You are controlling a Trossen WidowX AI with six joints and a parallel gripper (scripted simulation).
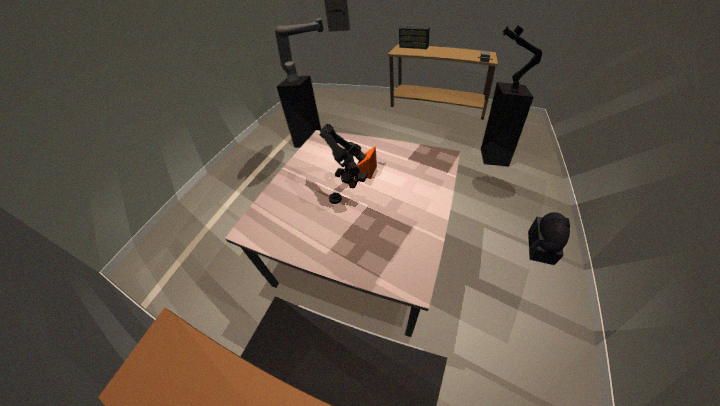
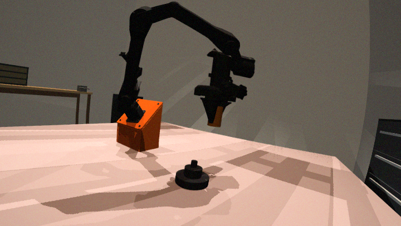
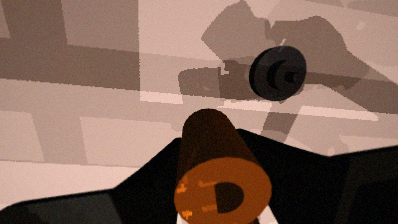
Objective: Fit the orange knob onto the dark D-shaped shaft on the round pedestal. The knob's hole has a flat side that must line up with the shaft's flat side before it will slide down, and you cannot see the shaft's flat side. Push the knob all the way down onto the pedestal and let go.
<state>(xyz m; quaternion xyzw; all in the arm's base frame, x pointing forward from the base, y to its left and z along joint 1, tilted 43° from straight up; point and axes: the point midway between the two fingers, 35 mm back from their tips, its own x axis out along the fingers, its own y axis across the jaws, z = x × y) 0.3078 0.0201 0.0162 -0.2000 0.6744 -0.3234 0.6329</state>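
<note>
Now: the dark round pedestal 13 cm to the right of my gripper tip and 11 cm below it. Also, from my gripper tip: orange knob: 2 cm above.
</note>
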